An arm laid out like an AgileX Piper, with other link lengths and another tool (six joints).
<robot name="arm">
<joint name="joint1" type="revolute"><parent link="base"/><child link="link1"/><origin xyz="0.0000 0.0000 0.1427"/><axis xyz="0 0 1"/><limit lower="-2.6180" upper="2.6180"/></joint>
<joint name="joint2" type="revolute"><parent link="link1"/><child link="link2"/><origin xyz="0.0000 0.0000 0.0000"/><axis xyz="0 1 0"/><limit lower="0.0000" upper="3.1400"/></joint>
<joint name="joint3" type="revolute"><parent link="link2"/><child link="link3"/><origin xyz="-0.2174 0.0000 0.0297"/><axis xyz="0 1 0"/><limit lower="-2.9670" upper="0.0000"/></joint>
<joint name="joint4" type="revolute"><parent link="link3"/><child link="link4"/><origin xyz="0.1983 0.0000 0.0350"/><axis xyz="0.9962 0 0.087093"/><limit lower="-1.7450" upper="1.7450"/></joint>
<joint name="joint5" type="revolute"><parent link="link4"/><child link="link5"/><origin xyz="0.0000 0.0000 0.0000"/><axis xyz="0 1 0"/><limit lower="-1.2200" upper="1.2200"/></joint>
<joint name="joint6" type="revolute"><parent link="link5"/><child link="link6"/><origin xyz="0.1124 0.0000 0.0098"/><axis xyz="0.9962 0 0.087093"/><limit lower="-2.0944" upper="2.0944"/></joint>
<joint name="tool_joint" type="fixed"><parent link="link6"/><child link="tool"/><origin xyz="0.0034 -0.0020 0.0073" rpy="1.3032 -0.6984 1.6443"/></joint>
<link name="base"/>
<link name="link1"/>
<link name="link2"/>
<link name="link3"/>
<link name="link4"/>
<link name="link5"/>
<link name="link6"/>
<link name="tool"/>
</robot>
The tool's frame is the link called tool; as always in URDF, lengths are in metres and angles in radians.
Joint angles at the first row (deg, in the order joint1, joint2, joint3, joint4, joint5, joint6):
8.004 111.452 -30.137 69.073 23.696 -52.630
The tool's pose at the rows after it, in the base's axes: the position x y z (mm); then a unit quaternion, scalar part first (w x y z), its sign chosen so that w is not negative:
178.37, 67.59, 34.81, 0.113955, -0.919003, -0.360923, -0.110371
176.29, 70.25, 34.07, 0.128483, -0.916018, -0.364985, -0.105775
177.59, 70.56, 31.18, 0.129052, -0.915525, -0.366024, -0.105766
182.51, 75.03, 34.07, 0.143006, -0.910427, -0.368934, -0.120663
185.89, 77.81, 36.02, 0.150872, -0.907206, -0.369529, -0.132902
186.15, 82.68, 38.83, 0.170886, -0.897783, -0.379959, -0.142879
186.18, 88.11, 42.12, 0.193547, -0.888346, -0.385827, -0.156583
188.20, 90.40, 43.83, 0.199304, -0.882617, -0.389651, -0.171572
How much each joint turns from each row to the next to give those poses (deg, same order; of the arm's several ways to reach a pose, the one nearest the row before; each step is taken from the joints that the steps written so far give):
0.000 0.110 0.002 -0.001 0.923 -0.065
0.001 0.600 -0.128 0.117 1.608 -0.613
-0.002 1.130 -0.443 1.257 -0.160 -1.537
0.000 0.036 -0.998 1.997 1.779 -2.263
0.002 0.001 -0.501 2.044 0.976 -2.109
-0.001 0.001 -0.273 1.208 2.489 -2.533
0.001 -0.002 0.001 2.389 2.747 -3.284
-0.001 0.000 -0.001 2.505 0.838 -3.202

